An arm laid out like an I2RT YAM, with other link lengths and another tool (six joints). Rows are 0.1 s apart.
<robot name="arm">
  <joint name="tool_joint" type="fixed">
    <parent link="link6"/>
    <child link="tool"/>
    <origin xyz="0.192 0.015 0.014" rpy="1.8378 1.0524 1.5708"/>
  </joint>
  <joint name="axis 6" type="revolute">
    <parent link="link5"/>
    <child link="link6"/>
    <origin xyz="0.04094 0 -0.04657"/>
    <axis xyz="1 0 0"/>
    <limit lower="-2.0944" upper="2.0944"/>
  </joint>
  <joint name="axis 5" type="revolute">
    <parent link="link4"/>
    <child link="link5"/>
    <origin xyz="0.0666 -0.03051 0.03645"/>
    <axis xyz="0 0 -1"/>
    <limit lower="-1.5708" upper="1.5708"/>
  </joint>
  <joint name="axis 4" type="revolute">
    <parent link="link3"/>
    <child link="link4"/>
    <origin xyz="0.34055 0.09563 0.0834"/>
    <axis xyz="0 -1 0"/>
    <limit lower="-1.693" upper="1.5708"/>
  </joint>
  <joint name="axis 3" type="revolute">
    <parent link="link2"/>
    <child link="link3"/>
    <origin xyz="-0.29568 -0.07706 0"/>
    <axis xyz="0 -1 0"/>
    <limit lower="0" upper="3.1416"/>
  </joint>
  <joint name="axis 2" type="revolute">
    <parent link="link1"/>
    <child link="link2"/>
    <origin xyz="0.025 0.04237 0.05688"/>
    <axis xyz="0 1 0"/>
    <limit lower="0" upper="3.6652"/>
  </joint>
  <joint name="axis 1" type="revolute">
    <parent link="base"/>
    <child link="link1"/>
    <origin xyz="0 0 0.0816"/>
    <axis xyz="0 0 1"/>
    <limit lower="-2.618" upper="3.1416"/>
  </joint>
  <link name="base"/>
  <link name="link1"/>
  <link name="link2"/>
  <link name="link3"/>
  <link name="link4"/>
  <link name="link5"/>
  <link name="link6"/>
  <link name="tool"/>
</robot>
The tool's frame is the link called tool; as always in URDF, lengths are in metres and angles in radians.
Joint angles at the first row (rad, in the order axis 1, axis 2, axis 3, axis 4, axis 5, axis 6):
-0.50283 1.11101 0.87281 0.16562 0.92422 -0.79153
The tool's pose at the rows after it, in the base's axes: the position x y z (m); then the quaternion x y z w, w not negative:
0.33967 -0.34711 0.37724 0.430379 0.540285 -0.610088 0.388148
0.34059 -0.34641 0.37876 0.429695 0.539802 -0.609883 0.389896
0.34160 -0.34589 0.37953 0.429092 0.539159 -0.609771 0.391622
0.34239 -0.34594 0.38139 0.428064 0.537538 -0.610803 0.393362
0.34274 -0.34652 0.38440 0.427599 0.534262 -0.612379 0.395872
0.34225 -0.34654 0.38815 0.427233 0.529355 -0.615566 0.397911
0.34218 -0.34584 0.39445 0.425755 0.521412 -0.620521 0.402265
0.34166 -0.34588 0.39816 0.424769 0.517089 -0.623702 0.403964
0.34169 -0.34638 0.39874 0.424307 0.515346 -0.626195 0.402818
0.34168 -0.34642 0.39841 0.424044 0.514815 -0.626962 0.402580
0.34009 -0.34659 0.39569 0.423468 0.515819 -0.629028 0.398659
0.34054 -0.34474 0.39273 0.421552 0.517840 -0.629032 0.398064
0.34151 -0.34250 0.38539 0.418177 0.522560 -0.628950 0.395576
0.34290 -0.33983 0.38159 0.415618 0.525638 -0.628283 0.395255
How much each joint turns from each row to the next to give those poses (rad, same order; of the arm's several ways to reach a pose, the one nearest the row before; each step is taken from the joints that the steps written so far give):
0.00682 -0.00729 -0.00580 0.00158 0.00307 -0.00327
0.00214 -0.00002 0.00170 0.00268 -0.00038 -0.00230
0.00193 0.00078 -0.00018 0.00573 -0.00027 -0.00251
0.00068 0.00151 0.00088 0.00977 -0.00011 -0.00714
-0.00073 0.00152 0.00097 0.01491 0.00000 -0.00942
0.00128 0.00002 -0.00084 0.02032 0.00535 -0.01435
0.00388 0.00007 -0.00221 0.03669 0.00769 -0.02579
0.00059 -0.00008 -0.00034 0.01908 0.00345 -0.01551
0.00076 0.00386 0.00045 0.01012 0.00501 -0.00859
0.00038 0.00076 -0.00176 0.00491 0.00140 -0.00297
-0.00038 -0.00153 -0.00543 -0.00090 0.00468 -0.00319
0.00451 -0.00307 -0.00802 0.00136 0.00154 -0.00151
0.00571 -0.00233 -0.01505 0.00097 0.00130 -0.00009
0.00711 -0.00228 -0.00844 0.00005 0.00174 -0.00001

